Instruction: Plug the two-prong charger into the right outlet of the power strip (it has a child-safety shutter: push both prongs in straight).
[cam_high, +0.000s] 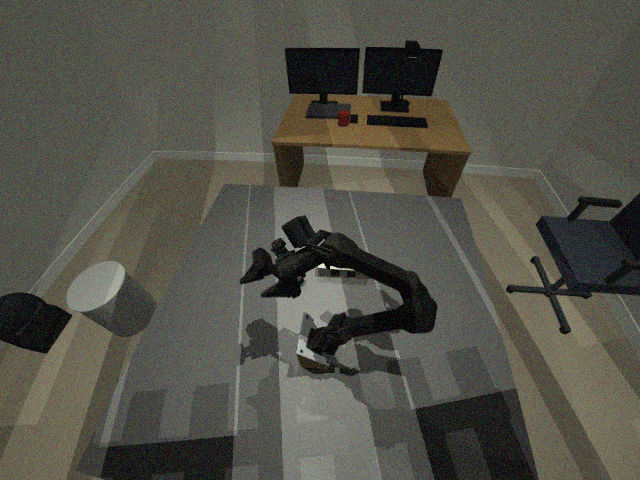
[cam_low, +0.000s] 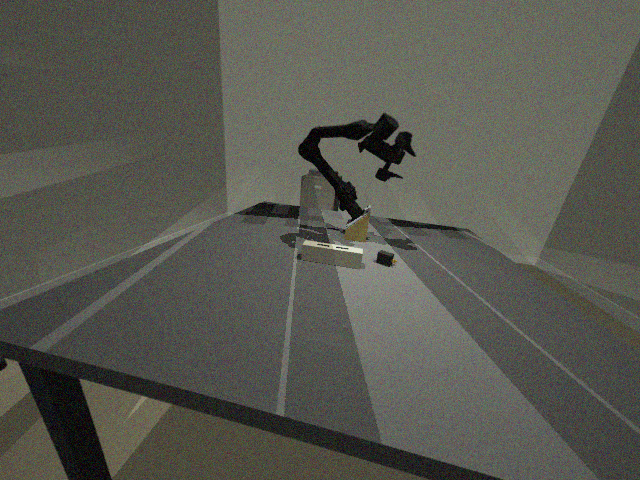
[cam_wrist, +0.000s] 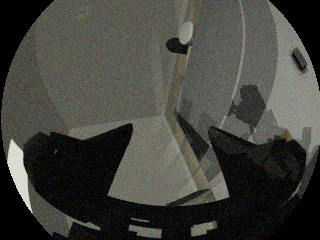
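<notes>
My gripper tip is now 30 cm above the charger, 24 cm short of it and 2 cm to the left of it.
</notes>
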